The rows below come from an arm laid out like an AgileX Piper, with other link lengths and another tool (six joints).
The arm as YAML. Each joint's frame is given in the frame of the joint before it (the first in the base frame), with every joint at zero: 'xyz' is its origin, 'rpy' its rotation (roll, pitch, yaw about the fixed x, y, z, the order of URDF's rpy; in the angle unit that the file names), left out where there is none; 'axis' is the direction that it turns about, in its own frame. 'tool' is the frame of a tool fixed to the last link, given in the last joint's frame.
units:
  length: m
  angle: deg
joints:
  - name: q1
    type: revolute
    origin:
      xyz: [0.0, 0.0, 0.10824]
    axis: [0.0, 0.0, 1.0]
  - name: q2
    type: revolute
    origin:
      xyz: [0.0, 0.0, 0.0]
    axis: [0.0, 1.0, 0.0]
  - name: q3
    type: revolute
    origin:
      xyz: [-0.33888, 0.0, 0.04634]
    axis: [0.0, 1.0, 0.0]
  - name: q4
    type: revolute
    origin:
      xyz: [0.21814, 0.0, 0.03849]
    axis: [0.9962, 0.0, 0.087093]
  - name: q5
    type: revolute
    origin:
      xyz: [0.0, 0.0, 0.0]
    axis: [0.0, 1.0, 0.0]
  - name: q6
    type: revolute
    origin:
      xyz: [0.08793, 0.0, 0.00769]
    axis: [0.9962, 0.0, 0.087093]
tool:
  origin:
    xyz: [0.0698, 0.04, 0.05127]
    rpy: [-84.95, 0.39, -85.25]
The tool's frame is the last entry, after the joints.
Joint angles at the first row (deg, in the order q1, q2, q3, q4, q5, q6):
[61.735, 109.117, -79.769, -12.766, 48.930, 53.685]
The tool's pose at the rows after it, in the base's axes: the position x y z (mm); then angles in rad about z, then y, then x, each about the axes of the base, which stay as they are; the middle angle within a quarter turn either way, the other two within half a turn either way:
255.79 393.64 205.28 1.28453 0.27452 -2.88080
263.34 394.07 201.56 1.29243 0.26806 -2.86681
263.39 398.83 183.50 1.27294 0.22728 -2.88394
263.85 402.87 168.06 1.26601 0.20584 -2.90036
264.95 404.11 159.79 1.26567 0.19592 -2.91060
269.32 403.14 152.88 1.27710 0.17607 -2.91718
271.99 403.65 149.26 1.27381 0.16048 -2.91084
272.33 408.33 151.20 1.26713 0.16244 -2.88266
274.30 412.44 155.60 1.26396 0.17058 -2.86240
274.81 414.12 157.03 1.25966 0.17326 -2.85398
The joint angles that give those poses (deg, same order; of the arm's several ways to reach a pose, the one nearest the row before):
[60.824, 109.159, -79.780, -13.170, 49.204, 53.669]
[59.605, 109.876, -79.853, -11.972, 47.765, 52.486]
[59.120, 112.034, -79.897, -9.824, 47.284, 49.312]
[59.043, 113.964, -79.897, -9.099, 46.662, 48.260]
[58.898, 114.989, -79.897, -8.818, 46.376, 47.848]
[58.020, 115.937, -80.251, -7.375, 46.525, 46.550]
[57.312, 116.502, -80.452, -5.890, 46.165, 44.679]
[57.311, 116.607, -80.563, -4.998, 44.701, 43.977]
[57.312, 116.669, -81.345, -4.759, 44.191, 43.839]
[57.312, 116.701, -81.571, -4.632, 43.883, 43.598]

